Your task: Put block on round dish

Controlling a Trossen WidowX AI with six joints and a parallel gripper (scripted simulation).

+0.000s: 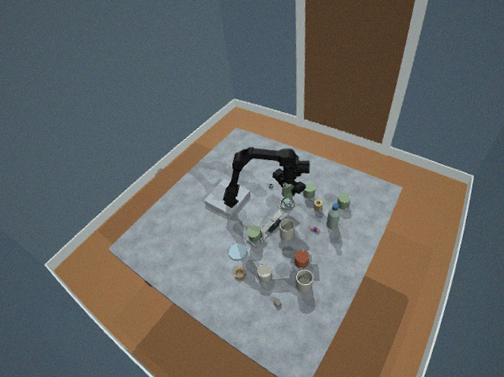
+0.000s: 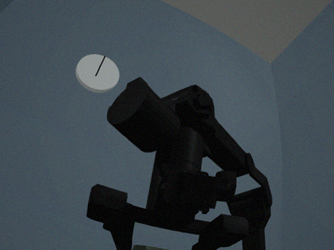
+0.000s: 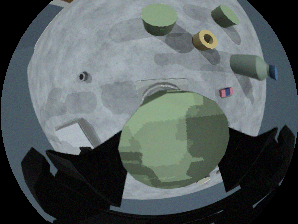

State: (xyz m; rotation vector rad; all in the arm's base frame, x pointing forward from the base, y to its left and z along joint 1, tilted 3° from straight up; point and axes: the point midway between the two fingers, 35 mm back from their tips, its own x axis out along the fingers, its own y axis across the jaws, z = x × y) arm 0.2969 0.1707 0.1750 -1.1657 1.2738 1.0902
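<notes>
Now: the teal block 1 cm to the right of my gripper tip and 8 cm below it. Round my gripper tip: green bottle (26 cm ahead, 6 cm to the left, 6 cm below); then yellow ring (13 cm ahead, 11 cm to the left, 15 cm below); then small balance (1 cm behind, 14 cm to the right, 13 cm below).
</notes>
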